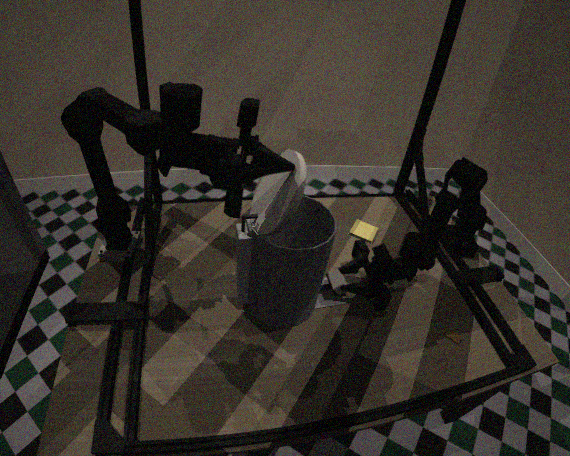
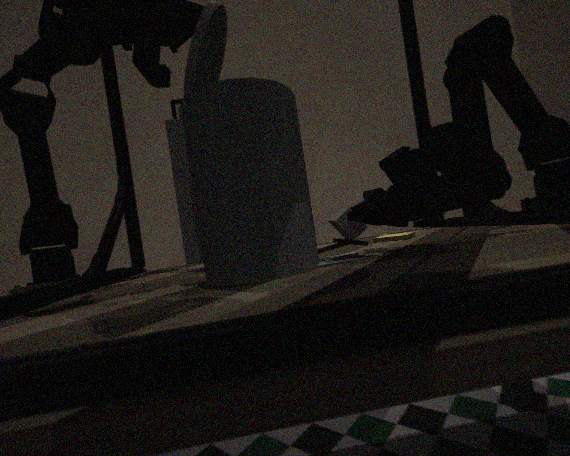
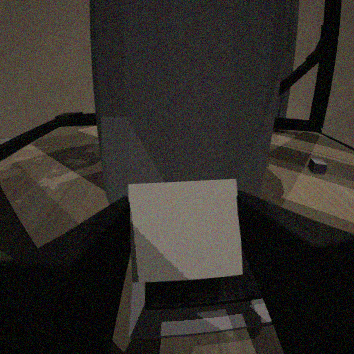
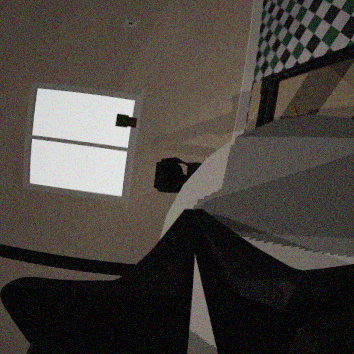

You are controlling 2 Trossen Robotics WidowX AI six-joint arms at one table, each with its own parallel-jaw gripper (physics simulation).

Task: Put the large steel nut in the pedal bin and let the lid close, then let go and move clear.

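Seen in the pictures: left gripper, fingertip midpoint: [image 1: 337, 279] [image 2: 342, 217] [image 3: 182, 202]; right gripper, fingertip midpoint: [image 1: 294, 167] [image 4: 192, 217]; left arm's base, link origin: [image 1: 461, 235] [image 2: 560, 194]; right arm's base, link origin: [image 1: 119, 242] [image 2: 54, 280].
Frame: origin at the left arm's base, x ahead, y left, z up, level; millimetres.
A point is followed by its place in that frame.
Note:
The dark grey pedal bin [image 1: 288, 271] @[x 545, y 400, z 149 mm] [image 2: 247, 181] @[x 529, y 397, z 78 mm] [image 3: 189, 88] @[x 472, y 294, z 65 mm] stands in the middle of the table. Its pale lid [image 1: 294, 181] @[x 558, y 364, z 318 mm] [image 2: 206, 54] @[x 571, y 368, z 263 mm] [image 4: 281, 182] @[x 566, y 370, z 297 mm] is raised nearly upright. My left gripper [image 1: 339, 278] @[x 427, y 284, z 18 mm] [image 2: 351, 222] @[x 427, y 284, z 18 mm] is low at the foot of the bin on its right side. It is shut on the large steel nut [image 1: 334, 280] @[x 435, y 290, z 21 mm] [image 2: 346, 227] @[x 423, y 306, z 2 mm] [image 3: 186, 228] @[x 412, y 278, z 16 mm], which shows as a pale block. A flat pale plate [image 3: 204, 324] @[x 405, y 263, z -44 mm], maybe the pedal, lies under it. My right gripper [image 1: 289, 165] @[x 562, y 342, z 331 mm] [image 4: 192, 217] @[x 562, y 342, z 331 mm] is shut and empty, with its tip against the raised lid.
A yellow pad [image 1: 365, 230] @[x 329, y 12, z -37 mm] [image 2: 394, 235] @[x 334, y 30, z -37 mm] lies behind the left gripper. A small orange piece [image 1: 454, 337] @[x 107, y 371, z -39 mm] lies at the right. A small dark block [image 3: 317, 165] @[x 661, y 135, z -36 mm] sits beyond the bin. Black frame posts [image 1: 432, 90] @[x 189, y -219, z 379 mm] ring the table.

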